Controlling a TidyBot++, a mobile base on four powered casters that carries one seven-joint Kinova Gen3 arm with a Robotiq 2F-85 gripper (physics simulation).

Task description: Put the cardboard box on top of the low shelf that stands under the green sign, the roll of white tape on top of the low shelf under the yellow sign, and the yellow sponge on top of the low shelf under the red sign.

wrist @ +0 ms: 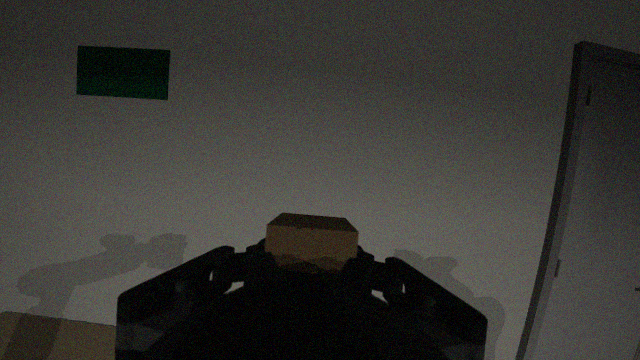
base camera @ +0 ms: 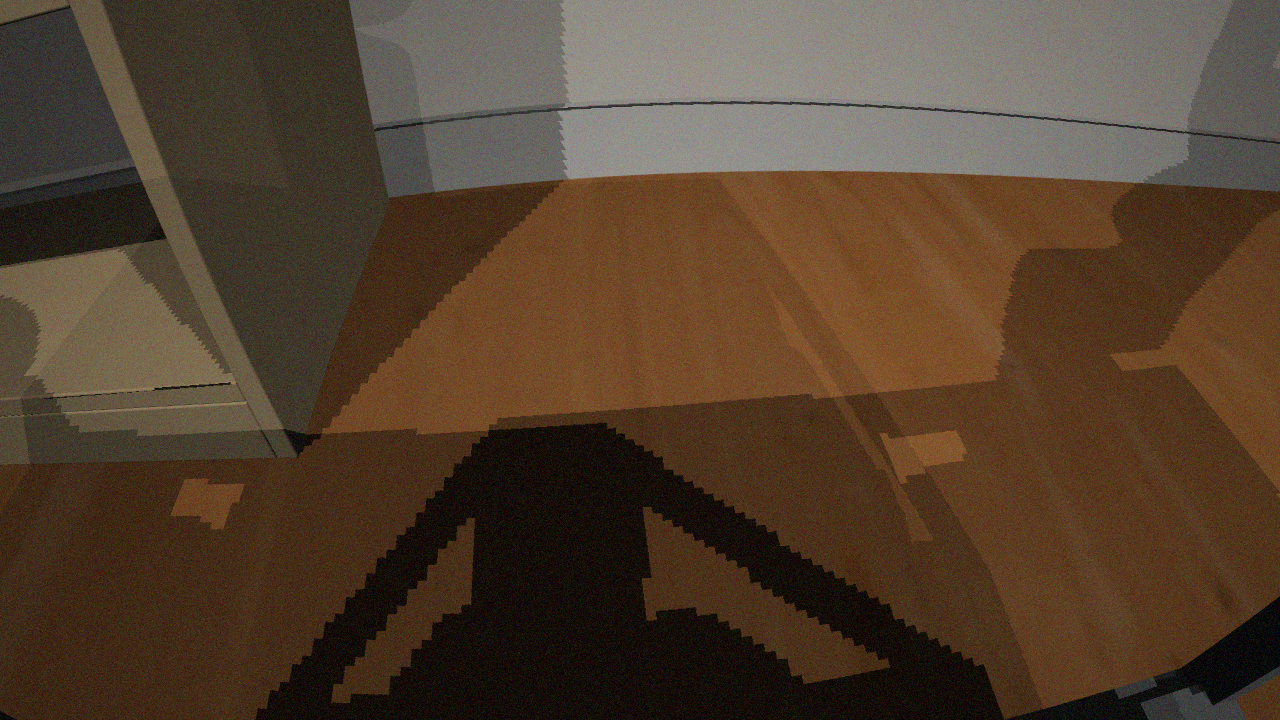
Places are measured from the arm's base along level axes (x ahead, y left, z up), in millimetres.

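Pixels of known places: gripper, between the fingertips: [wrist: 311, 246].
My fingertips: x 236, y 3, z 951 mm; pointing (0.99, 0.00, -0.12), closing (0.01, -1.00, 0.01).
Ahead of a thing's pixels: the offset from my fingertips to its top centre. Level surfaces: height alone.
My gripper [wrist: 311, 246] is shut on the cardboard box @[dx -27, dy +0, dz +35 mm] [wrist: 312, 242], a brown block held level between the fingertips in the wrist view, in front of the grey wall. The green sign @[dx +547, dy +849, dz +504 mm] [wrist: 123, 73] is on the wall at the upper left of the wrist view. Below it, at the lower left corner, part of a light wooden shelf top @[dz -738 mm] [wrist: 85, 342] shows. In the base camera view a low shelf [base camera: 295, 223] stands at the left, with its side panel and lower board in view. The white tape, the yellow sponge, and the yellow and red signs do not show.
A grey door [wrist: 607, 190] with a dark frame [wrist: 562, 180] is at the right of the wrist view. A pale wall [base camera: 805, 71] runs behind the wooden floor @[dz -1347 mm] [base camera: 671, 295]. Dark shadows of the robot fall across the floor.
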